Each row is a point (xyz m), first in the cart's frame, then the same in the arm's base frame.
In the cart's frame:
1: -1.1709 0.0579 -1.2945
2: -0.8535 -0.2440 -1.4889
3: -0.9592 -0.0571 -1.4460
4: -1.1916 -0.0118 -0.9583
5: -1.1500 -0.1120 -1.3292
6: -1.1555 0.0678 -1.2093
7: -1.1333 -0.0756 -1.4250
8: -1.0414 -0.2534 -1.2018
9: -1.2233 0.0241 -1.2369
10: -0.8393 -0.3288 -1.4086
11: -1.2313 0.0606 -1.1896
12: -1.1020 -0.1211 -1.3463
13: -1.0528 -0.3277 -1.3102
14: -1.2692 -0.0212 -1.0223
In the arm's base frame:
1: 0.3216 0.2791 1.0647
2: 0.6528 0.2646 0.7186
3: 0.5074 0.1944 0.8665
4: 0.0972 0.5278 0.9866
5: 0.4518 0.3748 0.9985
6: 0.2476 0.3141 1.0348
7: 0.5055 0.2877 1.0161
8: 0.4342 0.5071 0.8247
9: 0.2974 0.3567 1.0892
10: 0.6402 0.3661 0.6604
11: 0.2378 0.3600 1.0978
12: 0.4700 0.3530 0.9552
13: 0.5657 0.5043 0.8354
14: 0.1553 0.5288 1.0692

